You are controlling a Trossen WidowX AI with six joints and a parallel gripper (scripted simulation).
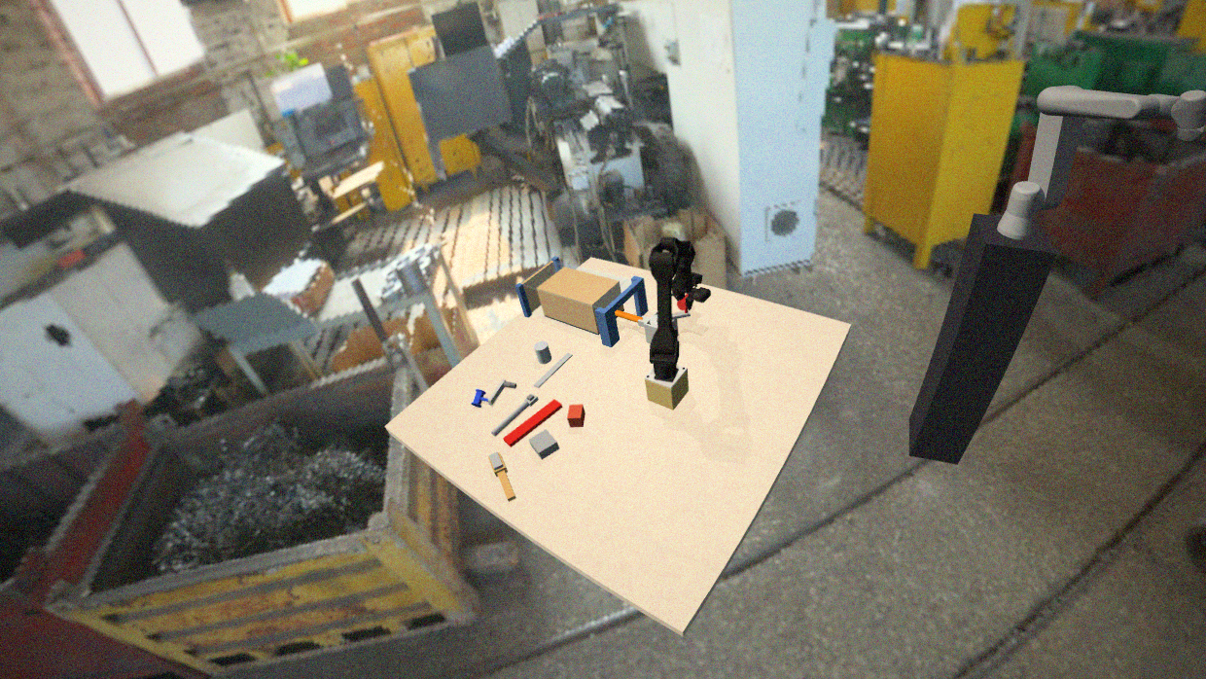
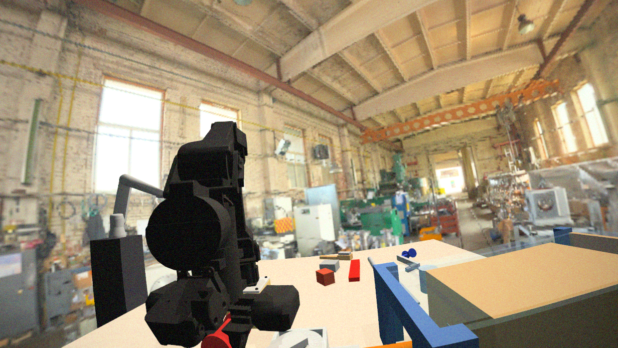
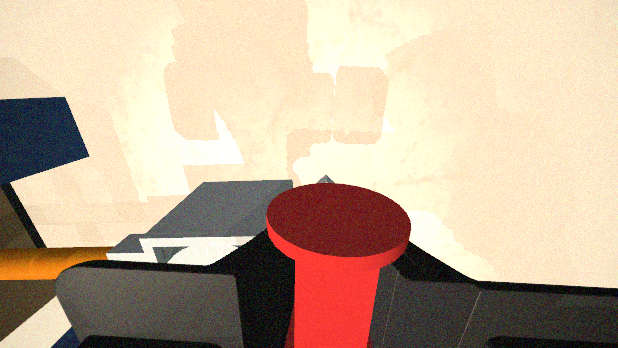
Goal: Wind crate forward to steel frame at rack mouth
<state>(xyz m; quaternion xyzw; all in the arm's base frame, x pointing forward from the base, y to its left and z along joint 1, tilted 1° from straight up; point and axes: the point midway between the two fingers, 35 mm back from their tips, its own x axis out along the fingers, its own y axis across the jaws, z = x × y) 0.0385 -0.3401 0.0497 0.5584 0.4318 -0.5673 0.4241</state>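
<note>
The red-knobbed winch handle is 3 cm ahead of my gripper tip, 3 cm to the left of it and 1 cm below it. From my gripper tip the other things lie so: red knob (1 cm to the left, 2 cm above); then blue steel frame (24 cm ahead, 3 cm to the left, 1 cm below); then grey winch (7 cm ahead, 5 cm to the left, 8 cm below).
</note>
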